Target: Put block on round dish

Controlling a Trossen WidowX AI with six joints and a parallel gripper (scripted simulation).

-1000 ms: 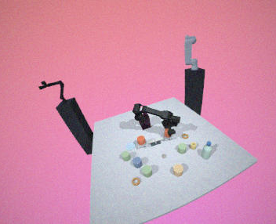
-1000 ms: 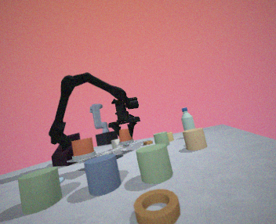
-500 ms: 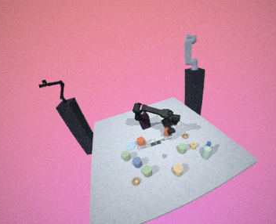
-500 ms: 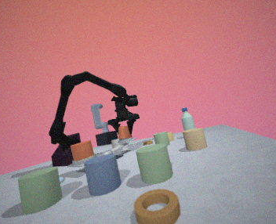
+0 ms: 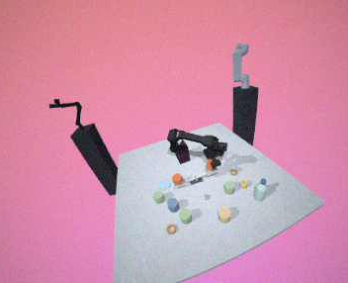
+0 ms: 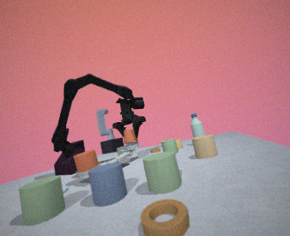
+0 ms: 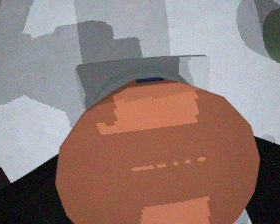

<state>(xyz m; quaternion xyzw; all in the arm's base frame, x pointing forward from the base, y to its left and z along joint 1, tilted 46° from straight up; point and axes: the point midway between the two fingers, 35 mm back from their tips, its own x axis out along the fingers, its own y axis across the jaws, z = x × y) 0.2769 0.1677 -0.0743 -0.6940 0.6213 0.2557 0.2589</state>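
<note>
The pale grey-blue block is 3 cm below my gripper tip and 1 cm to the right of it. The rest, counted from my gripper tip: orange cup (29 cm to the right, 4 cm below); then small balance (13 cm to the right, 7 cm below); then grey lump (18 cm ahead, 11 cm to the right, 10 cm below).
</note>
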